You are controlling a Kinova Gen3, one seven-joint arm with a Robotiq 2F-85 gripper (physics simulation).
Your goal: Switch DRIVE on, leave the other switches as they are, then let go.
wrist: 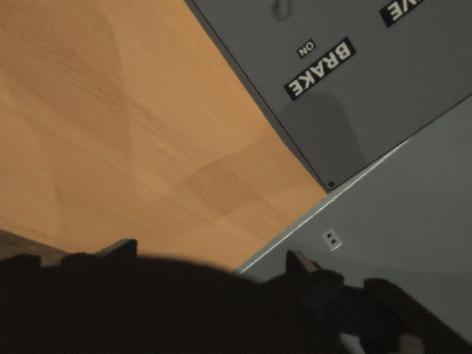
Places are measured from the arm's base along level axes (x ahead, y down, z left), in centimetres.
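Pixels of known places: gripper, fingertip midpoint: [211, 262].
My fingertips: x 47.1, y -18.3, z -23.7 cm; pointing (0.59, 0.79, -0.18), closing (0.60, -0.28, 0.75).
Note:
Behind a point stands the place of what it marks.
A dark grey switch panel [405, 75] {x 56.8, y -3.2, z -0.6 cm} is in the upper right of the wrist view, seen upside down and at a slant. Its BRAKE label [320, 68] {x 50.9, y -1.0, z -7.9 cm} shows whole, with a small ON tag [306, 48] {x 48.5, y -0.1, z -8.0 cm} beside it. Part of a rounded grey fitting [281, 8] {x 43.7, y 0.0, z -8.6 cm} shows at the top edge; its switch position cannot be told. The DRIVE label [400, 15] {x 51.5, y -1.3, z 1.5 cm} is cut by the top edge, with its last letters showing; the DRIVE switch does not show. My gripper [211, 262] {x 47.1, y -18.3, z -23.7 cm} is open, with dark fingertips far apart at the bottom, apart from the panel in the view.
A light wooden surface [150, 125] {x 47.4, y 10.1, z -29.3 cm} fills the left and middle. A grey-green surface [415, 210] with a pale edge lies at the lower right, beyond the panel's corner. A small light plate [332, 239] with two dark marks is on it.

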